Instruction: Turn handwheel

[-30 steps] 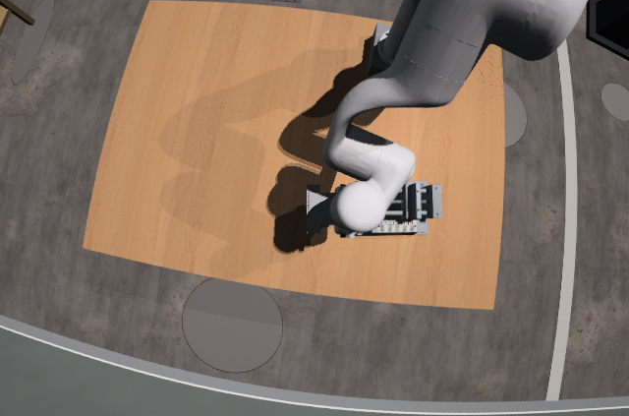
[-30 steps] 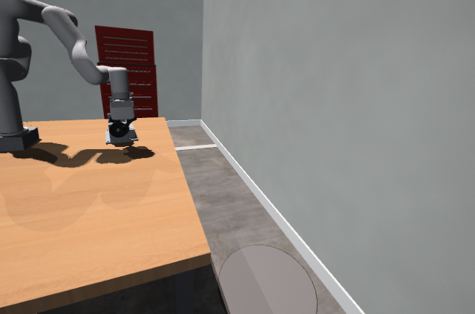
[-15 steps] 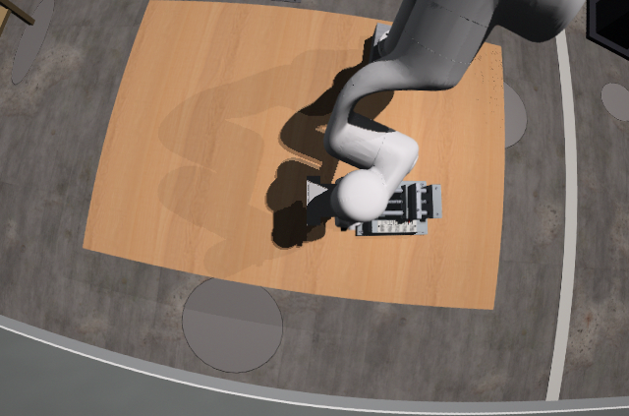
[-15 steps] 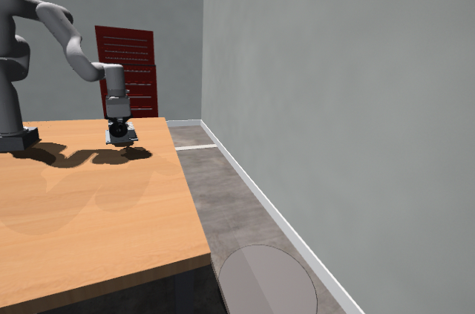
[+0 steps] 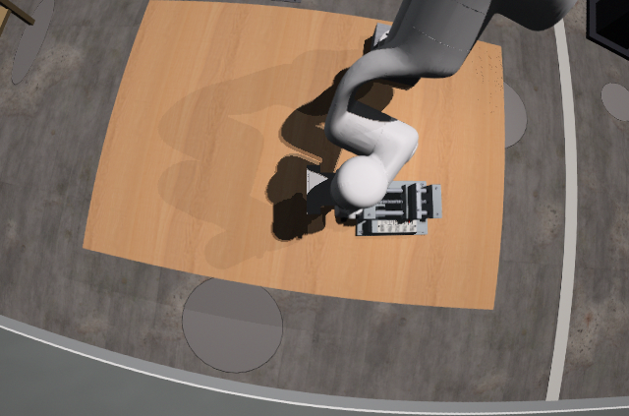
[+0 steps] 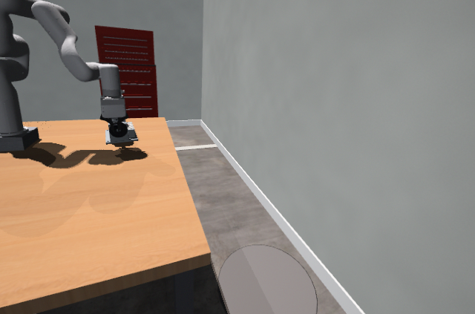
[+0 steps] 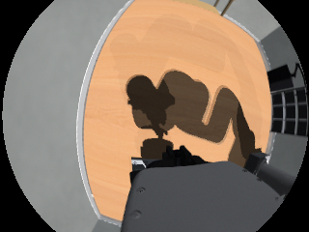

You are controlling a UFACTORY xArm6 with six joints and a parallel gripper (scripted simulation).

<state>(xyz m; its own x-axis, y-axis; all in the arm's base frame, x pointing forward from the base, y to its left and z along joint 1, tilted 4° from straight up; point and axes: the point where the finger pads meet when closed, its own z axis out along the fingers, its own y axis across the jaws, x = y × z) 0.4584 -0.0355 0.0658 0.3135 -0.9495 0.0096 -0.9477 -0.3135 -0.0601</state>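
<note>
Now: the black handwheel 2 cm to the left of my hand and 1 cm below it. Round my hand: stop (18 cm to the left, 4 cm behind, 1 cm below).
</note>
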